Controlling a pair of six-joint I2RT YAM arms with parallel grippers.
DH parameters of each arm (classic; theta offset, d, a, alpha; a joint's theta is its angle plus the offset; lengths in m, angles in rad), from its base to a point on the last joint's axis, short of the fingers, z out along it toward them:
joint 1: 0 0.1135 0.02 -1.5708
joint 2: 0 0 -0.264 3.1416
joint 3: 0.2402 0 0.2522 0
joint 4: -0.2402 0 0.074 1.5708
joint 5: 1.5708 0 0 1.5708
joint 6: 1.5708 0.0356 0 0
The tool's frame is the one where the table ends.
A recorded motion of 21 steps. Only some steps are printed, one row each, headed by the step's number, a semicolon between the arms.
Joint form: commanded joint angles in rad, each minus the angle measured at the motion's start. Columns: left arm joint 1, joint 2, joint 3, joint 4, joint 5, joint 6; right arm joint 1, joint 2, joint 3, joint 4, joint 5, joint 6.
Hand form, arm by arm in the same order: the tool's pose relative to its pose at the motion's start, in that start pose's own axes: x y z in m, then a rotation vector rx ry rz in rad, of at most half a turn. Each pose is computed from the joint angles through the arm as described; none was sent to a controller.
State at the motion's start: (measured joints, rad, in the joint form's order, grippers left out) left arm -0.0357 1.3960 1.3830 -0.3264 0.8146 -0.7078; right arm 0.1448 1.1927 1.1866 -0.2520 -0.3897 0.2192
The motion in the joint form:
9: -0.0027 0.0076 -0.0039 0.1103 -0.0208 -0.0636; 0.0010 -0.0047 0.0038 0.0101 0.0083 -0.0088
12: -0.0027 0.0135 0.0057 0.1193 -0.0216 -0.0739; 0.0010 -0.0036 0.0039 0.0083 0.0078 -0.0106
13: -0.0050 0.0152 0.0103 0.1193 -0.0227 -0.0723; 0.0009 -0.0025 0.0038 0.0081 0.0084 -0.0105
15: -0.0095 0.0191 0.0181 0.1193 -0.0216 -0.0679; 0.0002 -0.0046 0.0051 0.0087 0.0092 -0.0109
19: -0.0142 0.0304 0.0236 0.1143 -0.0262 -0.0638; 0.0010 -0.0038 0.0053 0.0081 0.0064 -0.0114
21: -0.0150 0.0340 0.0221 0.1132 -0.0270 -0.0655; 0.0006 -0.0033 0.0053 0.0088 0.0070 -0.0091
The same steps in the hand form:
9: -0.0077 -0.0037 0.0025 0.0324 -0.0625 0.0081; -0.0029 0.0014 -0.0018 0.0035 -0.0183 -0.0160
12: -0.0102 -0.0051 0.0030 0.0381 -0.0693 0.0069; -0.0026 0.0012 -0.0015 0.0036 -0.0157 -0.0168
13: -0.0107 -0.0062 0.0035 0.0400 -0.0698 0.0110; -0.0024 0.0010 -0.0011 0.0045 -0.0146 -0.0161
15: -0.0114 -0.0080 0.0047 0.0450 -0.0675 0.0191; -0.0032 0.0013 -0.0020 0.0052 -0.0186 -0.0179
19: -0.0117 -0.0062 0.0082 0.0392 -0.0616 0.0162; -0.0030 0.0014 -0.0017 0.0020 -0.0166 -0.0181
21: -0.0113 -0.0046 0.0094 0.0362 -0.0582 0.0102; -0.0030 0.0013 -0.0016 0.0028 -0.0171 -0.0158

